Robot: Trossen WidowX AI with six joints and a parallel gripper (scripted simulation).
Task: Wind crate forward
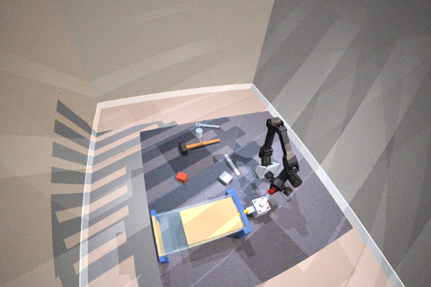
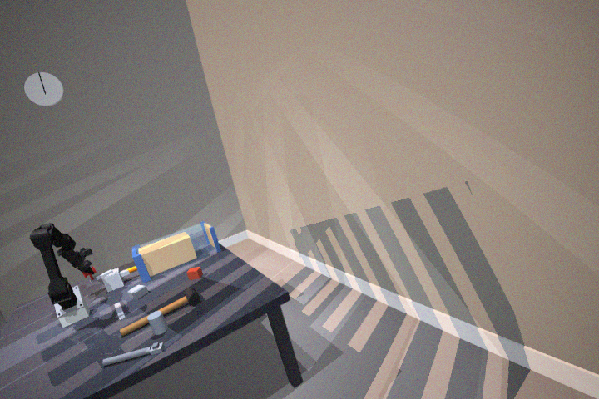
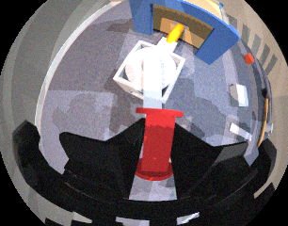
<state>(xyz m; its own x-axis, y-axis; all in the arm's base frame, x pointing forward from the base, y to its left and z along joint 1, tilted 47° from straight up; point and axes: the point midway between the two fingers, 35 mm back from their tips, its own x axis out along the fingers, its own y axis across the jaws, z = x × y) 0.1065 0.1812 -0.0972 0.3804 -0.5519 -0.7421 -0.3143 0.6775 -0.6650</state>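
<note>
The winch handle is 30 mm below my gripper tip, 20 mm ahead of it and 10 mm to the left of it. Round my gripper tip: red knob 10 mm behind; then blue frame 240 mm ahead, 30 mm to the left, 30 mm below; then winch 100 mm below, 60 mm ahead, 30 mm to the left.
</note>
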